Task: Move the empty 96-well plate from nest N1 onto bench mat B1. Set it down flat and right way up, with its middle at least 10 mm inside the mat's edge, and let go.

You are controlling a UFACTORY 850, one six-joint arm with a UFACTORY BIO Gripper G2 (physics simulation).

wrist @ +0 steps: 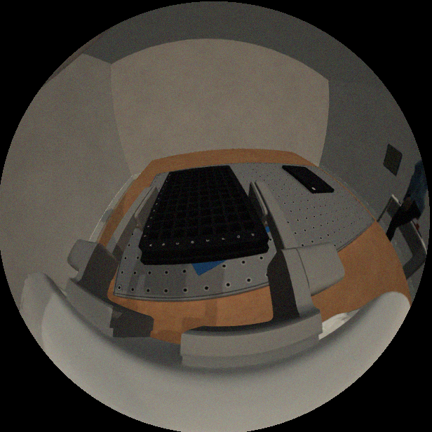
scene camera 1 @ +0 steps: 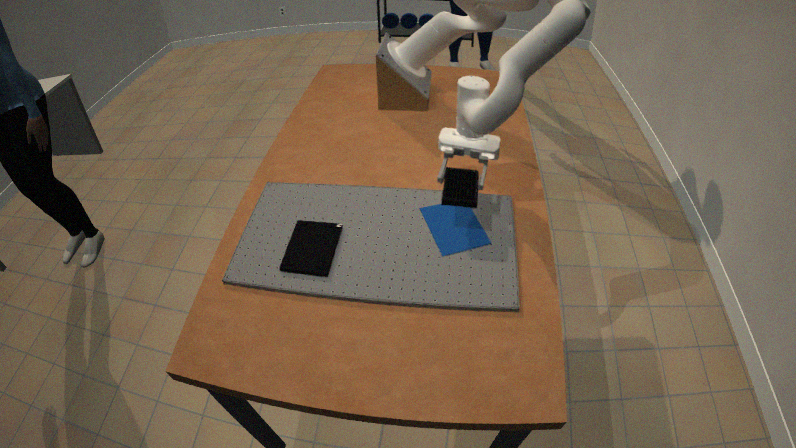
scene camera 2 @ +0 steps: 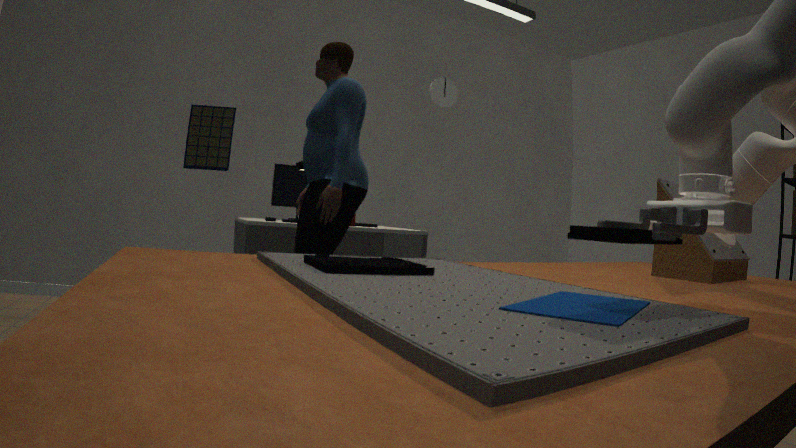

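Note:
The black 96-well plate [scene camera 1: 460,187] [scene camera 2: 618,234] [wrist: 205,215] is held level and right way up, well above the board. My gripper [scene camera 1: 462,176] [wrist: 204,202] is shut on it, one finger along each side. The blue bench mat B1 [scene camera 1: 457,232] [scene camera 2: 573,307] [wrist: 204,266] lies flat and turned at an angle to the board. In scene camera 1 the plate shows over the mat's back edge; in the wrist view it hides most of the mat. The black nest N1 [scene camera 1: 311,248] [scene camera 2: 370,265] [wrist: 307,179] sits at the board's other end, with no plate on it.
The grey perforated board [scene camera 1: 378,261] [scene camera 2: 434,328] [wrist: 320,215] lies on the orange-brown table [scene camera 1: 367,356] [scene camera 2: 194,345] and carries the nest and mat. The arm's wedge base [scene camera 1: 402,89] [scene camera 2: 696,258] stands at the back. A person [scene camera 1: 33,144] [scene camera 2: 339,133] stands beyond the table's side.

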